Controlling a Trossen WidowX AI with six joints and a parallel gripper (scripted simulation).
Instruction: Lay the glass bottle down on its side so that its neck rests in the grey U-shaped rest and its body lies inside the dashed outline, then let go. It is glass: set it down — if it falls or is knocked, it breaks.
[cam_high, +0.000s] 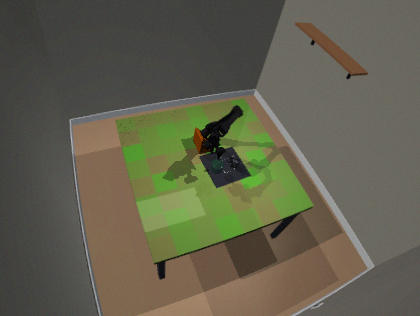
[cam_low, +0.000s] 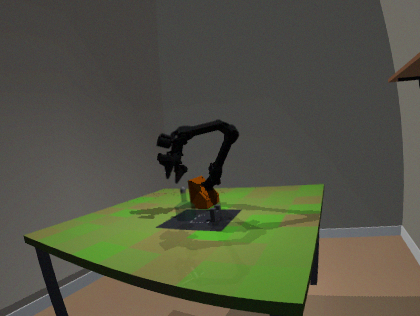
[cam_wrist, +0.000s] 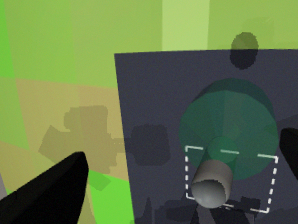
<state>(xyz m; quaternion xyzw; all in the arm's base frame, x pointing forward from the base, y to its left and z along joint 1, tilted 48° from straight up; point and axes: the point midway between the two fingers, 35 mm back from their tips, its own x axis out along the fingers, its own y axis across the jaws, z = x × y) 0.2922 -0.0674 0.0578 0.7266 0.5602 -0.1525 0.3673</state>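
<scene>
My gripper tip is now 10 mm past the green glass bottle, 50 mm to the right of it and 100 mm above it. Round my gripper tip: dark mat (30 mm behind, 130 mm to the left, 190 mm below).
</scene>
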